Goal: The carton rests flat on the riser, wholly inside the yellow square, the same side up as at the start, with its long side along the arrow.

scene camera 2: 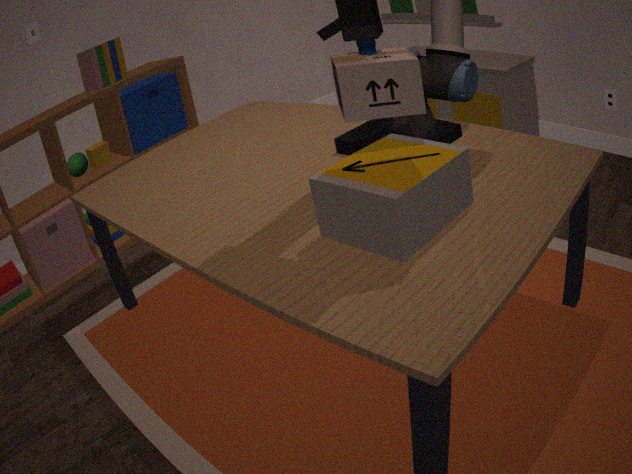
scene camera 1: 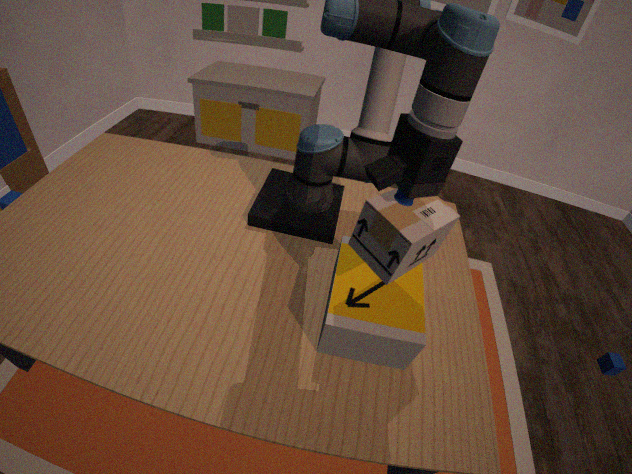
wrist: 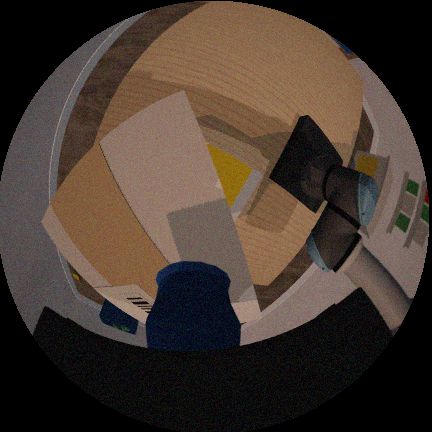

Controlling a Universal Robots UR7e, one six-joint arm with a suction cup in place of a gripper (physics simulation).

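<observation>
The carton (scene camera 1: 380, 239) (scene camera 2: 380, 86) (wrist: 150, 175) hangs upright from my gripper (scene camera 1: 403, 199) (scene camera 2: 366, 47) (wrist: 193, 300), a blue suction cup that is shut on its top face. Its printed arrows point up. It is above the back part of the grey riser (scene camera 1: 372, 341) (scene camera 2: 357, 219), with a visible gap under it in scene camera 2. The carton hides part of the yellow square (scene camera 1: 393, 311) (scene camera 2: 408, 176) (wrist: 230, 170) in scene camera 1. The side with two close-set arrows looks roughly parallel to the black arrow (scene camera 1: 367, 294) (scene camera 2: 398, 160). The exact alignment is hard to judge.
The arm's black base (scene camera 1: 290, 211) (scene camera 2: 352, 138) (wrist: 300, 160) stands on the wooden table (scene camera 1: 178, 244) (scene camera 2: 214, 168) (wrist: 260, 55), behind and beside the riser. The arm's lower joints are close to the carton. A low cabinet (scene camera 1: 255, 81) is beyond the table.
</observation>
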